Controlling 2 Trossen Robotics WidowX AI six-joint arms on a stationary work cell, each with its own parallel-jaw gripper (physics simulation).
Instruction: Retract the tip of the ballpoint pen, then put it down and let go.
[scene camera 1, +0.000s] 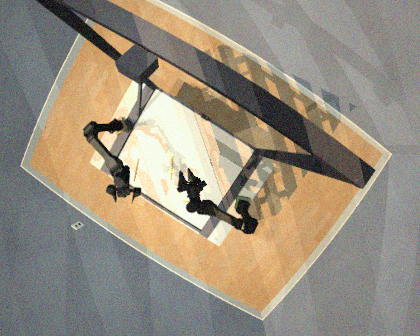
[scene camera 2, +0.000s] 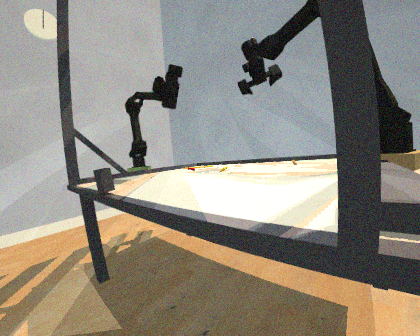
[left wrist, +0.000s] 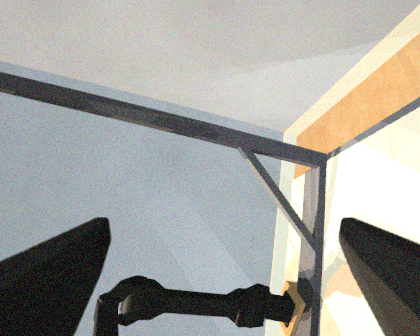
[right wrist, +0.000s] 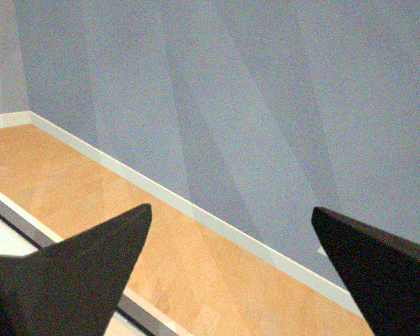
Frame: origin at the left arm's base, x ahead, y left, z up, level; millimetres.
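Where they show: left gripper, between the fingertips: (scene camera 1: 184, 169) (scene camera 2: 172, 79) (left wrist: 225, 229); right gripper, between the fingertips: (scene camera 1: 124, 202) (scene camera 2: 261, 89) (right wrist: 231, 212); left arm's base, origin of its link: (scene camera 1: 242, 204) (scene camera 2: 139, 166); right arm's base, origin of its link: (scene camera 1: 118, 125) (scene camera 2: 393, 152) (left wrist: 286, 308).
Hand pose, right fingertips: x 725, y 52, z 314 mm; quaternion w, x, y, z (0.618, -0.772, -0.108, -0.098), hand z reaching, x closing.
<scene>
Each offset is from my right fingertips to the top centre of the thing. "pt": to the spot under its first point. Level surfaces: height alone.
A thin orange stick-like object {103 mm ahead, 127 mm right, 346 mm down} (scene camera 1: 136, 170) (scene camera 2: 294, 162) and a thin yellow one {167 mm back, 205 mm right, 344 mm down} (scene camera 1: 172, 167) (scene camera 2: 223, 169) lie apart on the white table top {353 mm down} (scene camera 1: 160, 204) (scene camera 2: 240, 200). Another small yellow piece {pt 312 mm back, 28 mm left, 346 mm down} (scene camera 1: 185, 201) shows beside the left arm, and a small red piece {pt 373 mm back, 82 mm right, 350 mm down} (scene camera 2: 190, 169) lies at the far left of the table. Which one is the ballpoint pen, and its tip, are too small to tell. My left gripper (scene camera 1: 185, 172) (scene camera 2: 177, 89) (left wrist: 225, 229) is open and empty, high above the table. My right gripper (scene camera 1: 125, 201) (scene camera 2: 260, 89) (right wrist: 231, 212) is open and empty, raised near the table's edge.
Dark frame bars edge the table, with a thick upright post (scene camera 2: 355, 125) at the right in scene camera 2 and a diagonal brace (left wrist: 280, 197) in the left wrist view. A dark box {316 mm back, 545 mm right, 703 mm up} (scene camera 1: 137, 63) sits on the frame. The right arm's base stands behind the post.
</scene>
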